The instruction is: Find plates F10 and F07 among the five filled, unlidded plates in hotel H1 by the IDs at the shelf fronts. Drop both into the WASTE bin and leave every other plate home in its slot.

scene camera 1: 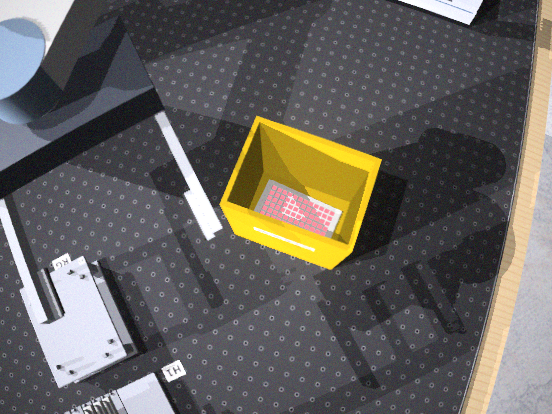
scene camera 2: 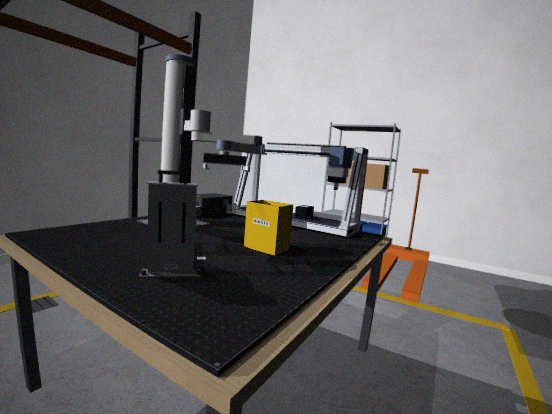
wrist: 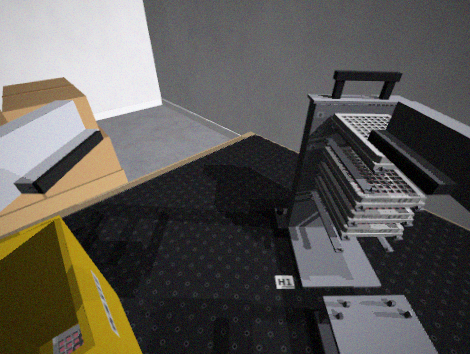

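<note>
The yellow WASTE bin stands upright on the table. One plate with pink wells lies on its floor; its ID does not show. Hotel H1 stands to the right in the wrist view, with a black handle on top. Several unlidded plates lie stacked apart in its slots; their front IDs are not readable. My gripper is open and empty, raised between the bin and the hotel, with one finger over the RG stand in scene camera 1.
The light RG stand has small pegs and sits beside the hotel. A grey gantry frame, a dark box and a small black block stand behind the bin. Cardboard boxes stand beyond the table edge.
</note>
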